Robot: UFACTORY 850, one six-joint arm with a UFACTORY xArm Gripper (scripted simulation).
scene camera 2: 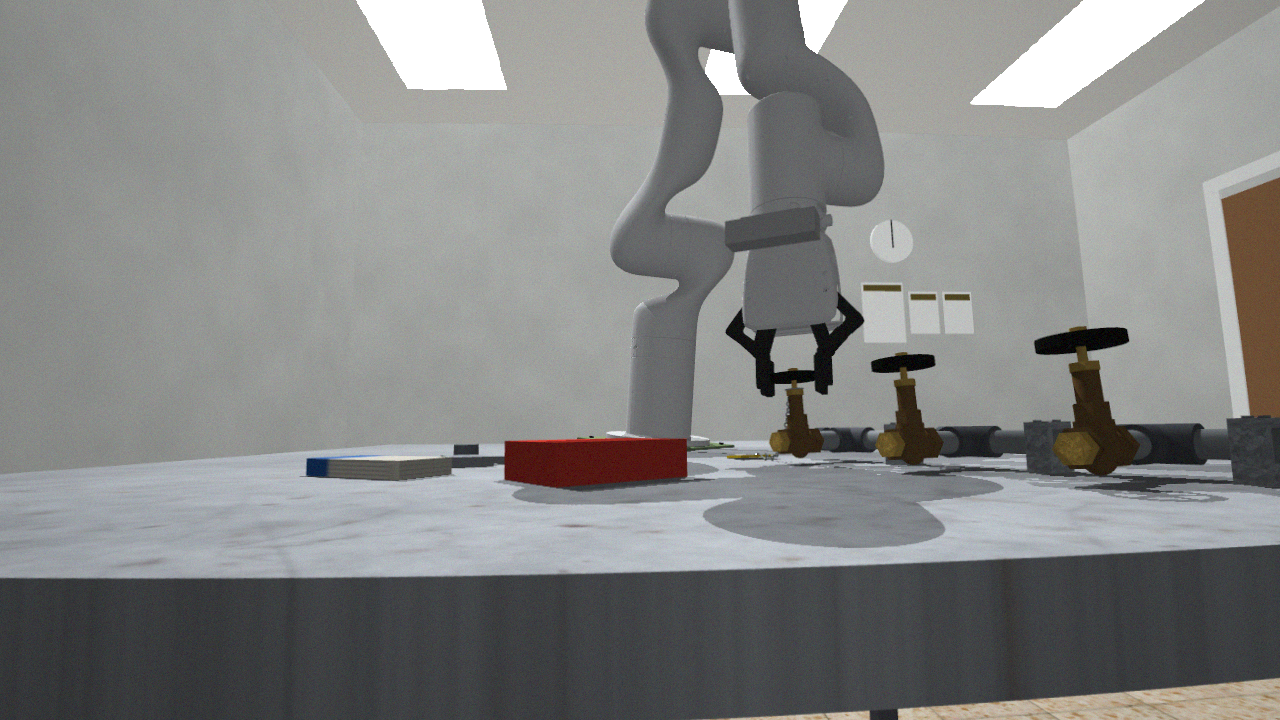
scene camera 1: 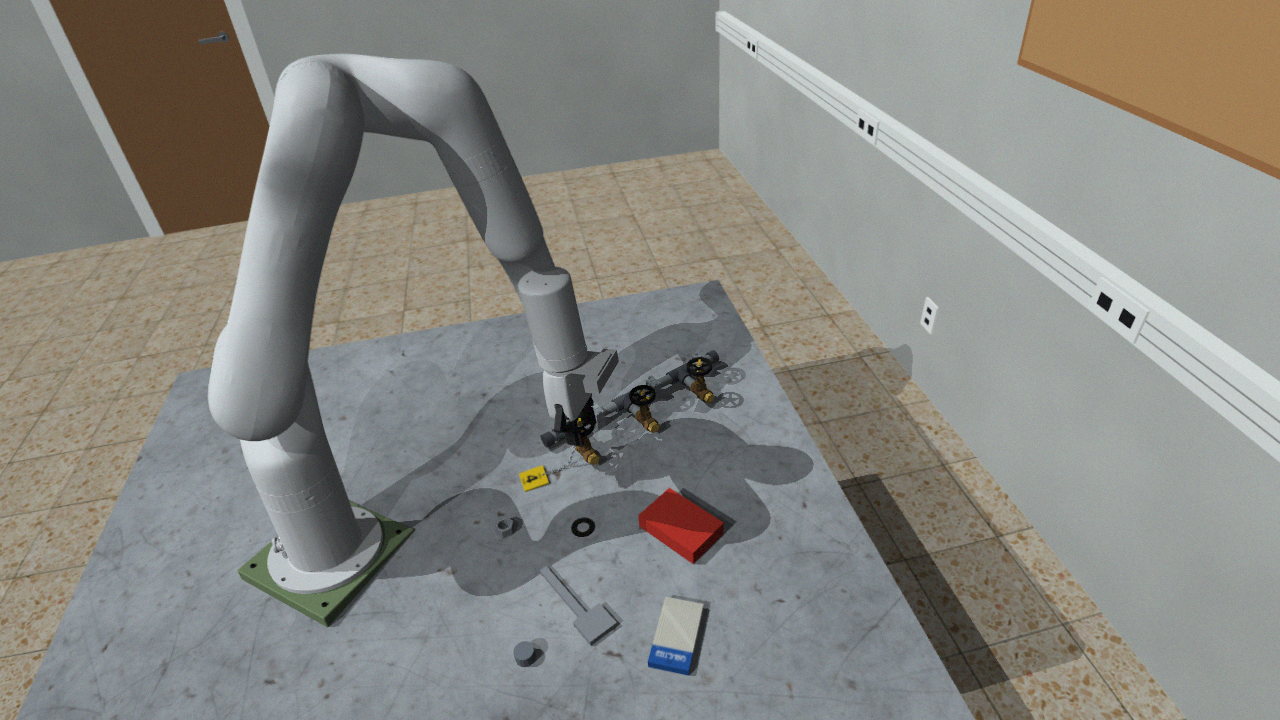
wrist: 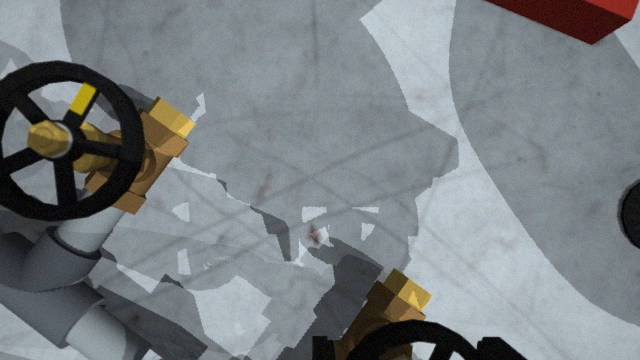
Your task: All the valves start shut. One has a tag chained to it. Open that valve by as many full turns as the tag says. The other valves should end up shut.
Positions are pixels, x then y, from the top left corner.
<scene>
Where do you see a red block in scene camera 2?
572, 462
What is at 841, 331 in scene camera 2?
My gripper.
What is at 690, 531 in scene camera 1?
A red block.
</scene>
